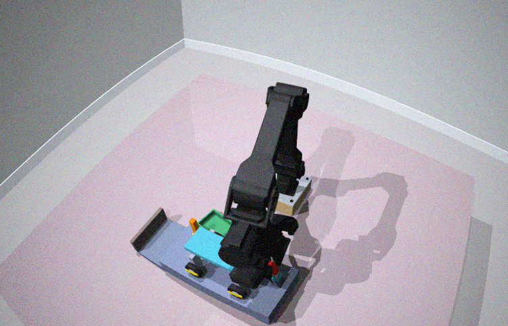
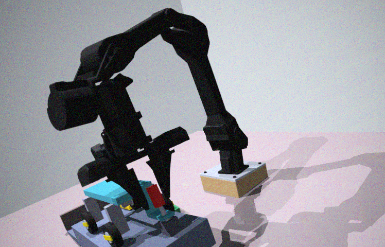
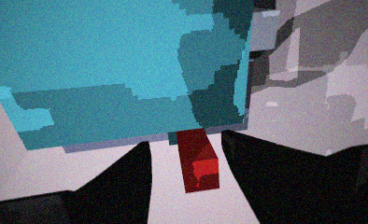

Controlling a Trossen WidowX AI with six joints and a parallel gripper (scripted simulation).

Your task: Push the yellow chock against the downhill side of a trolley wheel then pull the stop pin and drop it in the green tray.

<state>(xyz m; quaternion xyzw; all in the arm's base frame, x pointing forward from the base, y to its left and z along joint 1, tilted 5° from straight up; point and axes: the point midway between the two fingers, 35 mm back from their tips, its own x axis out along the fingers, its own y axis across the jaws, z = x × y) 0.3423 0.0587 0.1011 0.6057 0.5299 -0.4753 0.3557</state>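
Right now my gripper tip is 1 cm above the red-headed stop pin. Also, from my gripper tip: yellow chock (21 cm to the right, 8 cm behind, 6 cm below); then blue-grey ramp (12 cm to the right, 9 cm below, 1 cm behind); then trolley (12 cm to the right, 3 cm below).
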